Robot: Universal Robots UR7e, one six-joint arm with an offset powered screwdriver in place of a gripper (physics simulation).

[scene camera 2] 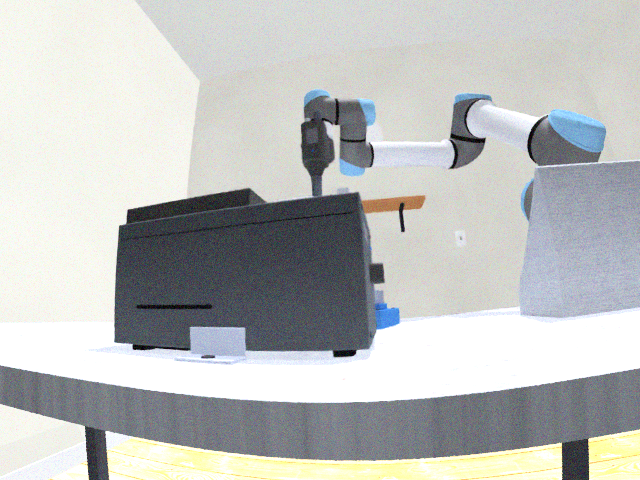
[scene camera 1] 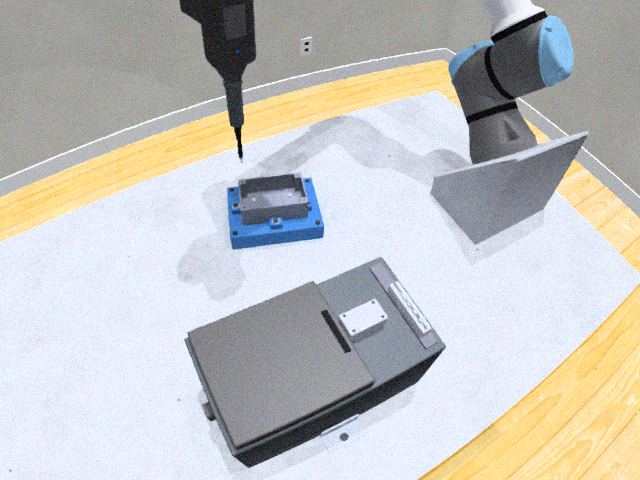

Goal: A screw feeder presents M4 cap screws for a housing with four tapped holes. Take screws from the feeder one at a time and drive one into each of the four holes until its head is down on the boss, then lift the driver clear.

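My screwdriver [scene camera 1: 240,158] points down with its tip above the back left corner of the housing, apart from it. A small light piece at the bit's end looks like a screw. In scene camera 2 the driver's body [scene camera 2: 316,147] shows, but its tip is hidden behind the feeder. The grey open-topped housing [scene camera 1: 273,213] sits in a blue fixture [scene camera 1: 279,239] [scene camera 2: 387,317]. Its corner bosses are too small to tell which holes bear screws. The dark screw feeder [scene camera 1: 279,361] [scene camera 2: 242,284] stands in front, with a pale slotted rail [scene camera 1: 409,308] on its right end.
A grey slanted panel [scene camera 1: 509,193] [scene camera 2: 584,242] stands at the right, in front of the arm's base. A white block [scene camera 1: 363,316] with corner holes lies on the feeder's top. A small metal bracket [scene camera 1: 343,436] [scene camera 2: 217,340] sits at the feeder's front.
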